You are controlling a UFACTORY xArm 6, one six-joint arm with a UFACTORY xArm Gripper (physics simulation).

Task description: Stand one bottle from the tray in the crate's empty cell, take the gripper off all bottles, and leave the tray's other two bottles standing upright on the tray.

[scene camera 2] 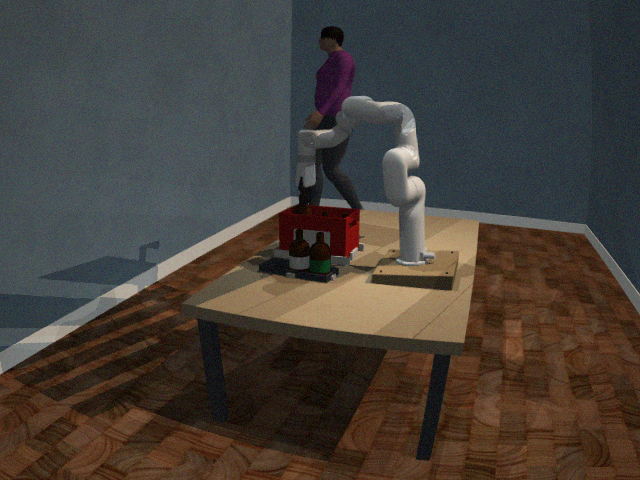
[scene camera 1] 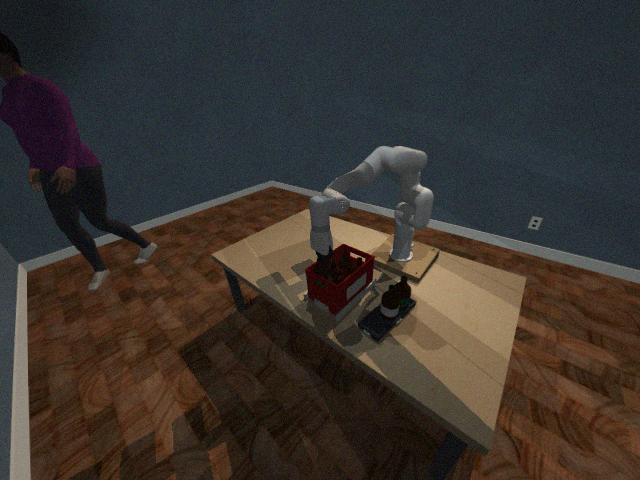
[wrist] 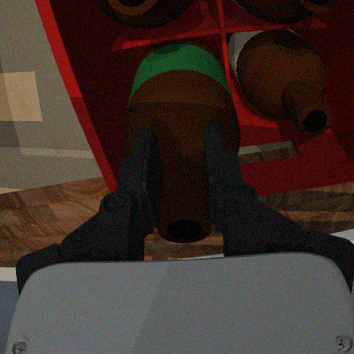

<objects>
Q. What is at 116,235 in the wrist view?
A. My gripper.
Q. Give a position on a green-labelled bottle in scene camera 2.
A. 320,254
</objects>
